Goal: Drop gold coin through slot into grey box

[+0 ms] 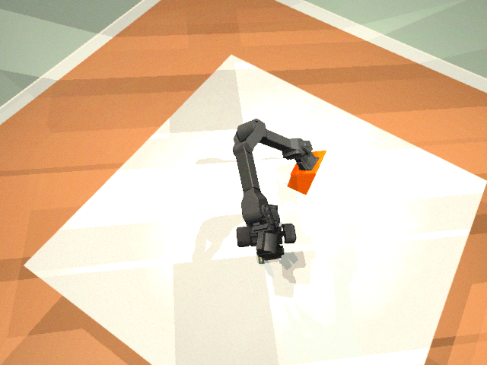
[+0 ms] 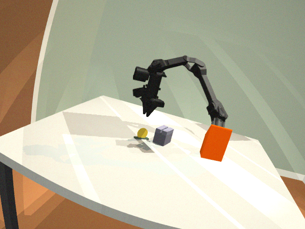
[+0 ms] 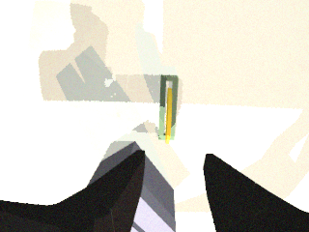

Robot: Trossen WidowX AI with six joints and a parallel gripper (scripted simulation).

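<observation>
The gold coin lies 9 cm below my gripper tip and 1 cm behind it.
</observation>
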